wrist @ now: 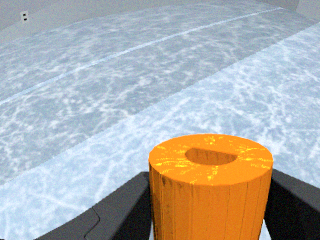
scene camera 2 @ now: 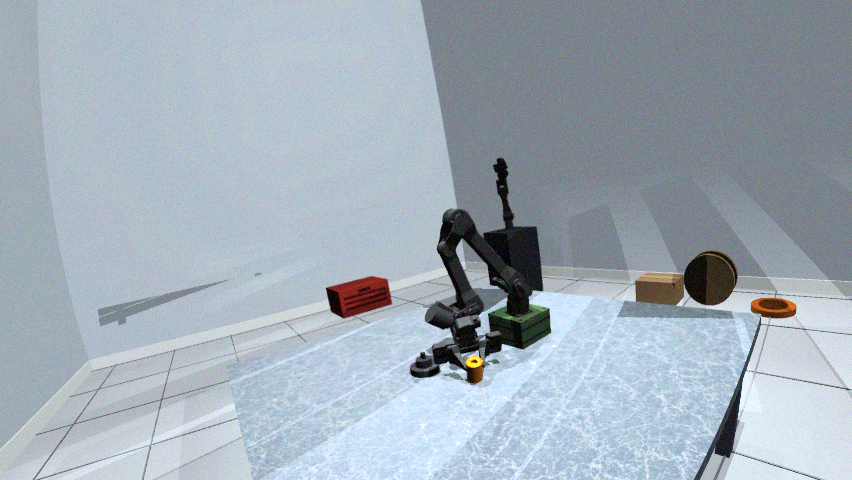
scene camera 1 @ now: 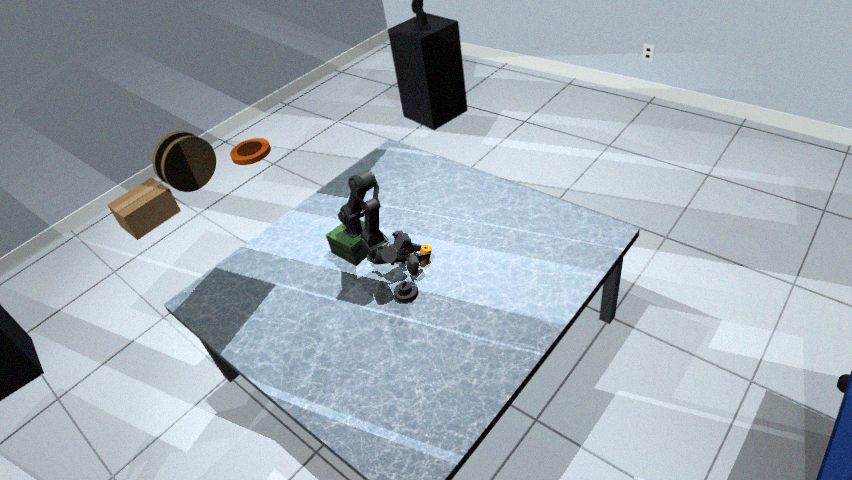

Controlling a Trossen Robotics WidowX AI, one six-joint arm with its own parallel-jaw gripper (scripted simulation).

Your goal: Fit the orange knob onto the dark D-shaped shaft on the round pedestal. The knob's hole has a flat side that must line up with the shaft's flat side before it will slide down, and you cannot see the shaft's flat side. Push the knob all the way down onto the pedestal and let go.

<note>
The pictures show: my gripper and an orange knob.
My gripper also shows in the wrist view and in scene camera 1.
</note>
